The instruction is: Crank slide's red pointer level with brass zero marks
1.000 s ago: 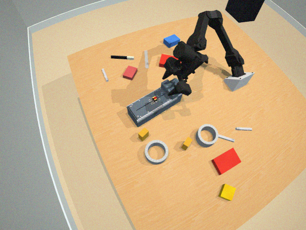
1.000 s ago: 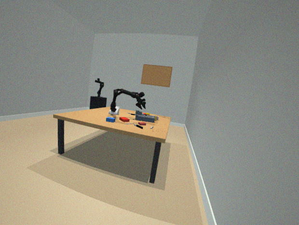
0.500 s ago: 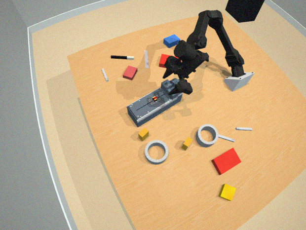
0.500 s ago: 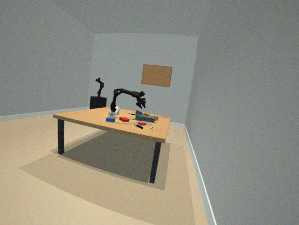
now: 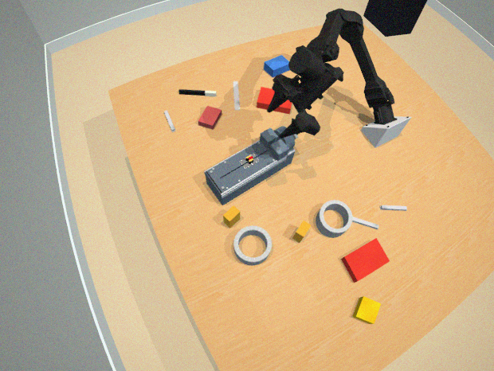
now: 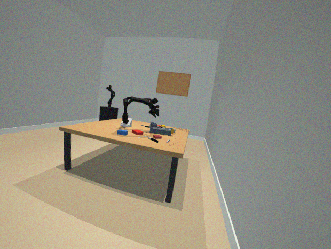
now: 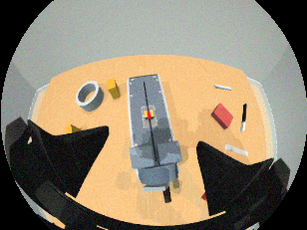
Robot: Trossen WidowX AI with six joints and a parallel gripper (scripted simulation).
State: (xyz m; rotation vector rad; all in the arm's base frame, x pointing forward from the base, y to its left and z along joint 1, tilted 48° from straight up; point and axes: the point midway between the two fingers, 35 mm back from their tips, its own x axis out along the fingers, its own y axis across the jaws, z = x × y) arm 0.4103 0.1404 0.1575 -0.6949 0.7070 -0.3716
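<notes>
Now: the dark crank handle 140 mm below my gripper tip, 110 mm behind it and 40 mm to the right of it. Round my gripper tip: red block (230 mm to the right, 190 mm below, 110 mm ahead); then red pointer (120 mm below, 70 mm ahead, 10 mm to the left); then black marker (360 mm to the right, 190 mm below, 100 mm ahead).
</notes>
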